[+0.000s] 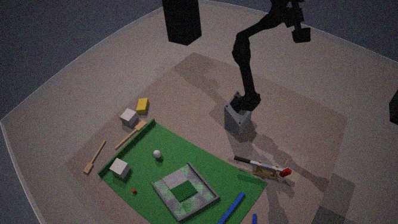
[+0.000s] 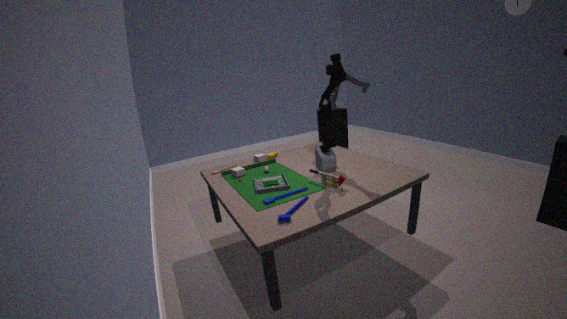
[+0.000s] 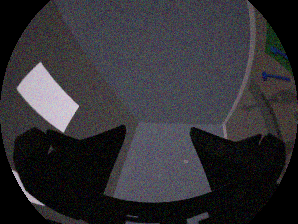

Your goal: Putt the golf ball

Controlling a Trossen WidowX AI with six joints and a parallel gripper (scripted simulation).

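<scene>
Right now my gripper tip is 71 cm above the red putter, 8 cm short of it and 3 cm to the left of it. The rest, counted from my gripper tip: red piece: 76 cm below, 52 cm ahead, 49 cm to the right; wooden rack: 73 cm below, 8 cm ahead, 1 cm to the right; white golf ball: 74 cm below, 52 cm to the right, 28 cm ahead.
</scene>
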